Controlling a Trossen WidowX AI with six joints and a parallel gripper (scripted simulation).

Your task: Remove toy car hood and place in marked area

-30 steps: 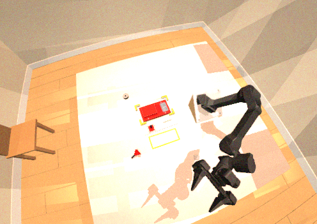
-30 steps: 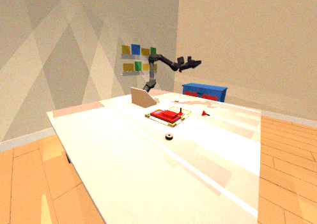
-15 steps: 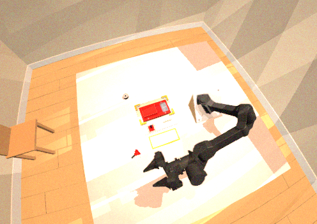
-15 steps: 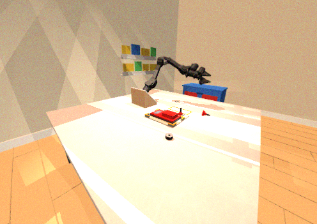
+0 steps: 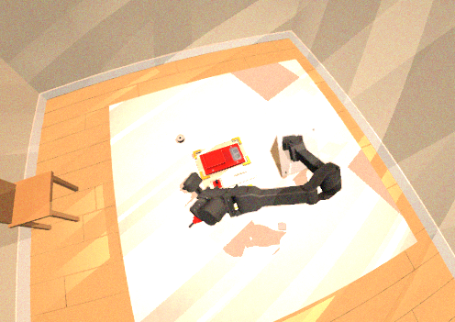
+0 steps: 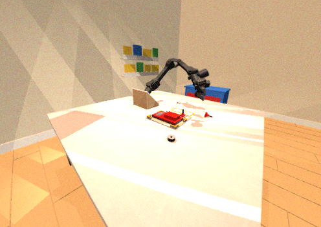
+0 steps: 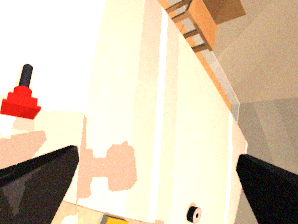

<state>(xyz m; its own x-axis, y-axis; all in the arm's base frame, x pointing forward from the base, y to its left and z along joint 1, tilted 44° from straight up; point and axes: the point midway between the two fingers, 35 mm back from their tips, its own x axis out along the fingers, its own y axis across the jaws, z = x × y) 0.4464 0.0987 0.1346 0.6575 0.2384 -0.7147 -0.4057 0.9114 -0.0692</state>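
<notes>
The red hood is 190 mm to the right of my gripper tip, 130 mm behind it and 120 mm below it. Round my gripper tip: black wheel: 360 mm to the right, 160 mm below, 20 mm ahead.
</notes>
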